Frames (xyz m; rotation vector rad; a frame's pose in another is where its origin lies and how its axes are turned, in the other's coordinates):
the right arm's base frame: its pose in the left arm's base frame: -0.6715 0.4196 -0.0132 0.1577 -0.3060 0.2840
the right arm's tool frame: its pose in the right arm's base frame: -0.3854 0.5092 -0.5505 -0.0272 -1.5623 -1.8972
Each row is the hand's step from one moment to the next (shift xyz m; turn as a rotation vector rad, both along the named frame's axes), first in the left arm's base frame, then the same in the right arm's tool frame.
Working: the left arm's base frame: its pose in the right arm's tool frame: 0.0214 0.9116 -1.1879 -0.5487 1.5088 1.8497

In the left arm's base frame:
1: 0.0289 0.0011 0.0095 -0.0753 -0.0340 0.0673
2: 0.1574 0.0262 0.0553 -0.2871 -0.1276 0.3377
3: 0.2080 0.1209 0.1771 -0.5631 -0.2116 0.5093
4: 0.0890 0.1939 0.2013 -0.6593 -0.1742 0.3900
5: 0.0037 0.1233 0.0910 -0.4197 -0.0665 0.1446
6: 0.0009 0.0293 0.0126 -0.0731 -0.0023 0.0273
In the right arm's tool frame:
1: -0.0196 0.0159 -0.0170 0.0823 0.0505 0.0452
2: -0.1210 0.0883 -0.0779 0.3199 0.2706 0.1930
3: -0.2128 0.2087 -0.0194 0.5849 0.3790 0.3681
4: -0.1825 0.1967 0.1185 0.6121 0.2371 0.4316
5: -0.0835 0.0767 0.1031 0.3477 0.0464 0.2801
6: -0.0207 0.0095 0.0223 0.0540 0.0092 0.0556

